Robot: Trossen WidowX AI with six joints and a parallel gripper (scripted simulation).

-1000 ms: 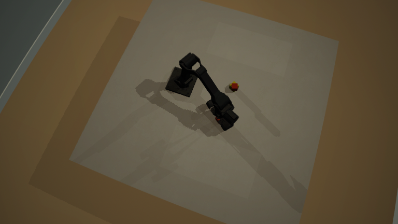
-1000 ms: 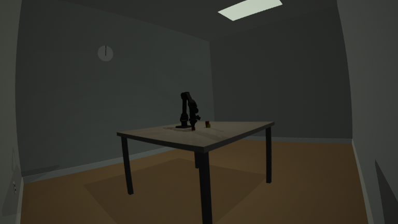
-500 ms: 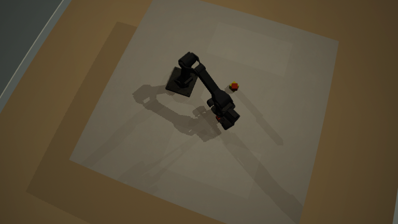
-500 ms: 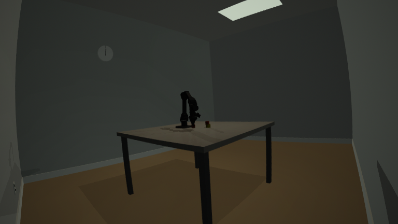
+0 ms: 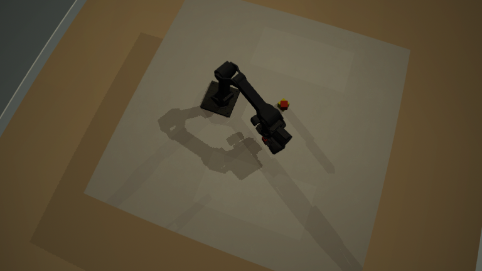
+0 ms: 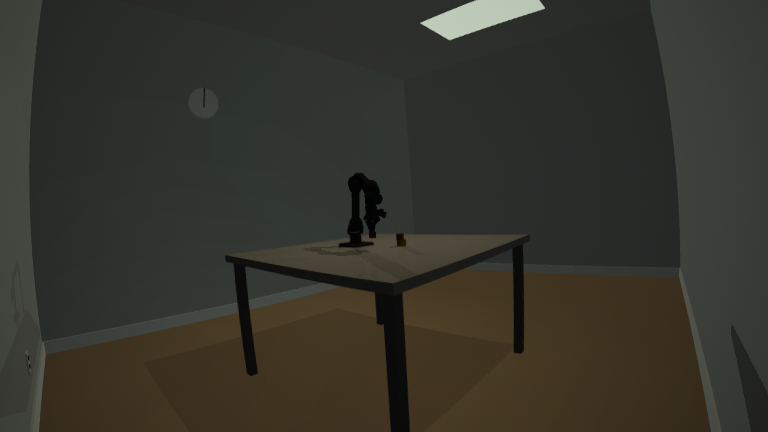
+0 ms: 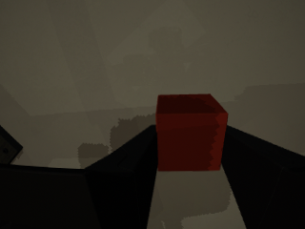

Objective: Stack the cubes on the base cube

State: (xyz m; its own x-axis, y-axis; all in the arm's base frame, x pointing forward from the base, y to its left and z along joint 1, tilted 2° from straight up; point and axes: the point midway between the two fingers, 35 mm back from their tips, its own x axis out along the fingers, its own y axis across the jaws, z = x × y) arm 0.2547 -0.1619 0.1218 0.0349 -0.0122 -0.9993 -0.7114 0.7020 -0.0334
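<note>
The yellow base cube is 40 mm ahead of my gripper tip, 220 mm to the left of it and 70 mm below it.
</note>
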